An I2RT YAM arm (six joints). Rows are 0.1 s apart.
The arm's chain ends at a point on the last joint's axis. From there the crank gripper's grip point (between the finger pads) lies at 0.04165 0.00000 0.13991 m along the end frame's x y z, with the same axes.
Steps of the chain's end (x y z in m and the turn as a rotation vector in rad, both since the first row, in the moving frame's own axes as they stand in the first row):
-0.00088 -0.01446 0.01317 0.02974 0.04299 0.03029
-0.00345 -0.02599 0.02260 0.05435 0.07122 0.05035
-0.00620 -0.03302 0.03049 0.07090 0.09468 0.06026
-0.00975 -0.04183 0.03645 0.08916 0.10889 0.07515
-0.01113 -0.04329 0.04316 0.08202 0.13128 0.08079
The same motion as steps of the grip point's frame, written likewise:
0.00514 -0.01724 0.01121 0.02974 0.04299 0.03029
0.00653 -0.03116 0.01913 0.05435 0.07122 0.05035
0.00704 -0.03987 0.02567 0.07090 0.09468 0.06026
0.00552 -0.05036 0.03069 0.08916 0.10889 0.07515
0.00711 -0.05040 0.03619 0.08202 0.13128 0.08079

